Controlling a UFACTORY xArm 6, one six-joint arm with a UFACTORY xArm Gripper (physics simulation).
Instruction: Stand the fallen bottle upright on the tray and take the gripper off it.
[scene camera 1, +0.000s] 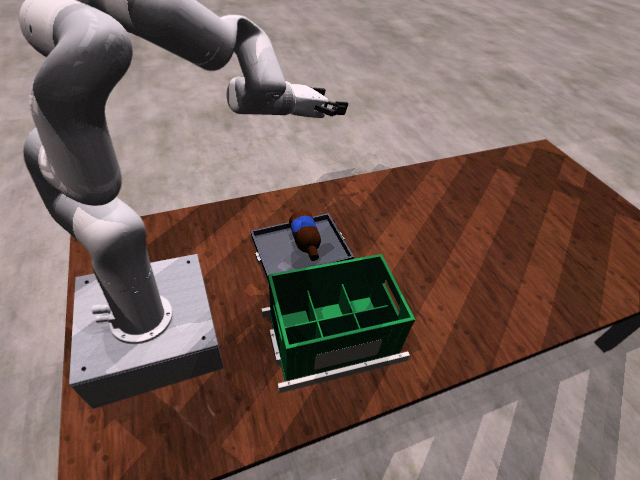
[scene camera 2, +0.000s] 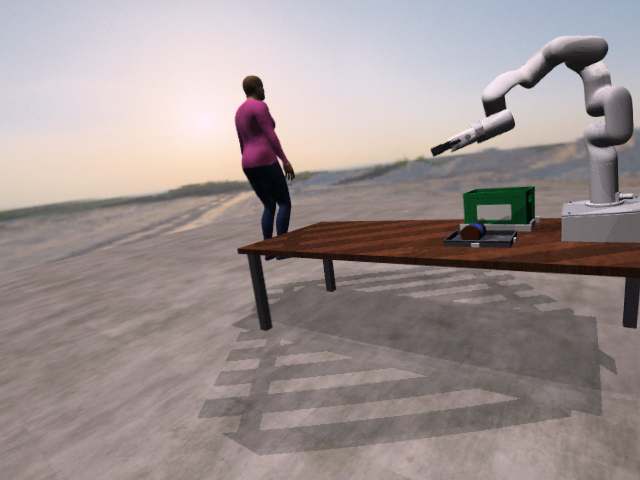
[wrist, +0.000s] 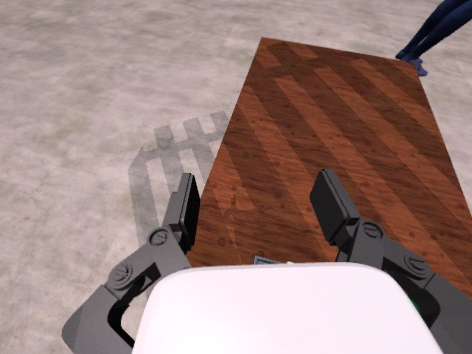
Labels:
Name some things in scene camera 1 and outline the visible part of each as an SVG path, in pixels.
The gripper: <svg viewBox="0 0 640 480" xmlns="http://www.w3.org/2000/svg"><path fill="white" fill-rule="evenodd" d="M285 81L290 85L293 94L292 107L286 115L292 114L312 118L324 118L325 114L328 116L345 115L348 103L328 101L324 96L326 89L315 87L312 89L312 87L290 84Z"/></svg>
A brown bottle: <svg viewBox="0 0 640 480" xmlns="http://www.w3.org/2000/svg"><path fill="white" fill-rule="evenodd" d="M296 212L289 219L295 243L299 250L308 253L311 261L316 261L319 259L317 249L321 244L321 237L313 216L308 211Z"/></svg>

